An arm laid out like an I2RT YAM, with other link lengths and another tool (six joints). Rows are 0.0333 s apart.
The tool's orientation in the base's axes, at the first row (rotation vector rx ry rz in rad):
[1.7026 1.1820 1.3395]
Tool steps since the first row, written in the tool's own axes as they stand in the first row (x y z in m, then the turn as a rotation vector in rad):
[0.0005 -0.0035 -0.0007 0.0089 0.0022 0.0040]
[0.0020 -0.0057 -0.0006 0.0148 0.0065 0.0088]
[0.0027 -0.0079 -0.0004 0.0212 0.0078 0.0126]
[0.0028 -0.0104 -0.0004 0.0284 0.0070 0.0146]
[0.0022 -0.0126 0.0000 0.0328 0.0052 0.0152]
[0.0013 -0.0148 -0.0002 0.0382 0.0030 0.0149]
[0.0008 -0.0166 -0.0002 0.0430 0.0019 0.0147]
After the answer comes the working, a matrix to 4 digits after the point.
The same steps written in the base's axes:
[-0.0015 0.0017 -0.0028 0.0050 0.0076 0.0042]
[-0.0019 0.0040 -0.0042 0.0111 0.0116 0.0090]
[-0.0022 0.0054 -0.0060 0.0155 0.0172 0.0115]
[-0.0028 0.0065 -0.0082 0.0177 0.0242 0.0130]
[-0.0030 0.0067 -0.0104 0.0182 0.0290 0.0128]
[-0.0038 0.0067 -0.0127 0.0177 0.0348 0.0129]
[-0.0043 0.0069 -0.0145 0.0175 0.0396 0.0138]

The tool's axes in the first row as the columns of a matrix, in the base's axes (rounded; the answer above uses it unrounded):
[0.0665 0.2500 0.9660]
[0.9273 -0.3728 0.0327]
[0.3683 0.8936 -0.2566]

